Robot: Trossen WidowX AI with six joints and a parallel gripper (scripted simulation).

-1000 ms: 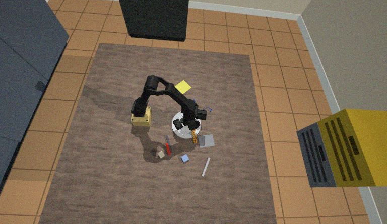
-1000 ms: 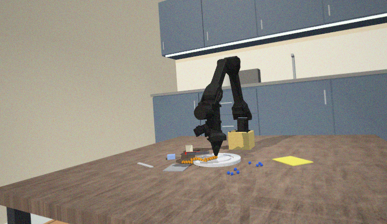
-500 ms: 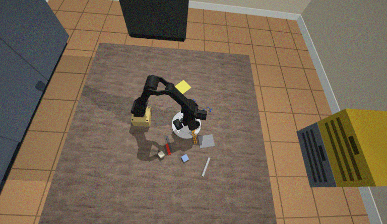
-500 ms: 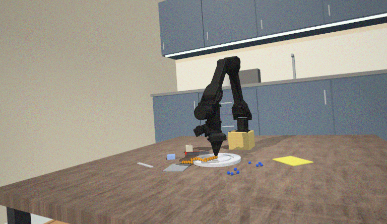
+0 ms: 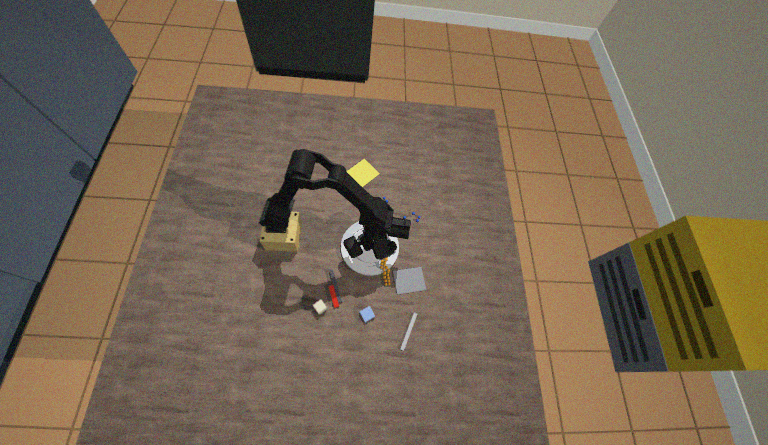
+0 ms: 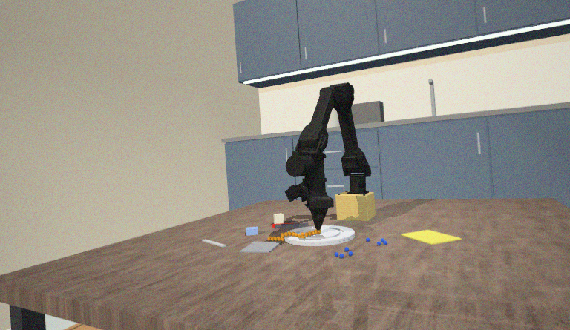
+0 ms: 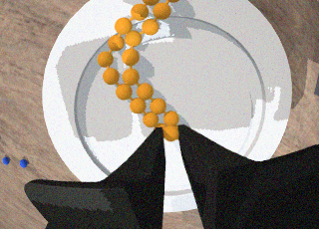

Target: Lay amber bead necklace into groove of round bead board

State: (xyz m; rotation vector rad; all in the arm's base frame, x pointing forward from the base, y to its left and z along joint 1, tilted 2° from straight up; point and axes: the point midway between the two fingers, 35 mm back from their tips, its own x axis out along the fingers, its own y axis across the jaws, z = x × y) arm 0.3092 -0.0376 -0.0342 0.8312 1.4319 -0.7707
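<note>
Right now the grey square tile is 13 cm ahead of my gripper tip, 11 cm to the right of it and 2 cm below it. From my gripper tip the other things lie so: cream cube (16 cm behind, 21 cm to the right); then red stick (12 cm behind, 15 cm to the right, 2 cm below); then light blue cube (1 cm behind, 23 cm to the right, 1 cm below).
</note>
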